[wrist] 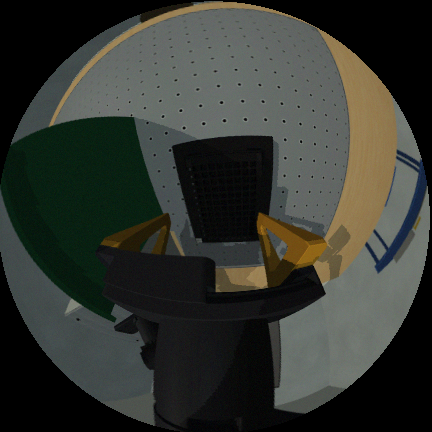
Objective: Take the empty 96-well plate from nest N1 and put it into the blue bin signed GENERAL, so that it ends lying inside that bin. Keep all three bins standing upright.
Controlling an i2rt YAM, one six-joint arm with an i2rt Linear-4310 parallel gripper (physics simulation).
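Frame: origin at the arm's base, x down, y left, z ahead, level; millimetres.
Seen in the pictures: gripper, fingertip midpoint: (213,217).
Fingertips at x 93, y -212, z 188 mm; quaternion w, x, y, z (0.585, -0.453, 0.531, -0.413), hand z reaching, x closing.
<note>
Offsets run from my fingertips to a thing's top centre. "spot": to the spot under its first point. Level surfaces: height alone.
A black 96-well plate @[dx +30, dy -14, dz -5 mm] (225,192) with a grid of dark wells sits in a black nest @[dx +41, dy -14, dz -5 mm] (225,143) in the middle of the wrist view; its wells look dark, and whether they are empty cannot be told. My gripper (213,217) is open, with its two orange fingers wide apart. It is above the near end of the plate, with nothing between the fingertips. The blue bin signed GENERAL does not show in the wrist view.
The side of a green bin @[spot: dx -43, dy +89, dz +94 mm] (85,175) rises close on the left, beside the left finger. The nest stands on a grey perforated board @[dx +56 mm] (240,65) with a wooden table edge (372,130) on the right. A blue chair-like frame (412,215) stands beyond it.
</note>
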